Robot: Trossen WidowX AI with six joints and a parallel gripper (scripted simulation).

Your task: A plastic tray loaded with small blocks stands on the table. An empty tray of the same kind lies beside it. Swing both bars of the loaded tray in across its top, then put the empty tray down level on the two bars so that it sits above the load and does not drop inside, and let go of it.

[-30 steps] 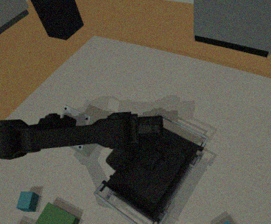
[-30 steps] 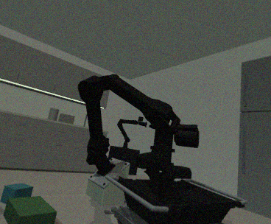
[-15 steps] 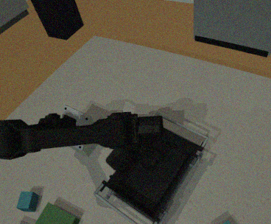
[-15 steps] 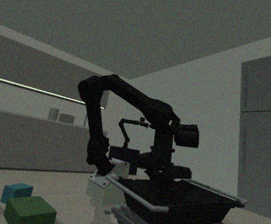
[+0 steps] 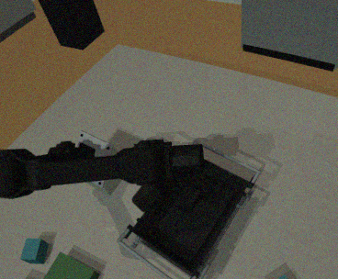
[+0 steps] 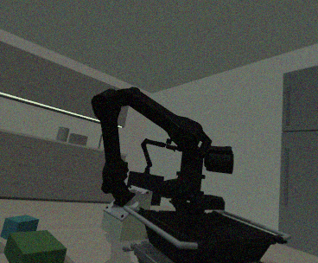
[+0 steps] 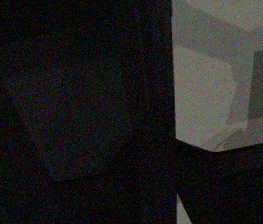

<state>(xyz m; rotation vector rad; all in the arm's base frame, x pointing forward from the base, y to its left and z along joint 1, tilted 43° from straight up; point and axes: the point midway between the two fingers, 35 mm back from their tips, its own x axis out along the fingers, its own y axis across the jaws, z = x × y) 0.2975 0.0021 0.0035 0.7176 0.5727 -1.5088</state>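
My gripper tip is now 70 mm short of the dark tray, 10 mm to the left of it and 30 mm below it. Also, from my gripper tip: green block (150 mm behind, 290 mm to the right, 60 mm below).
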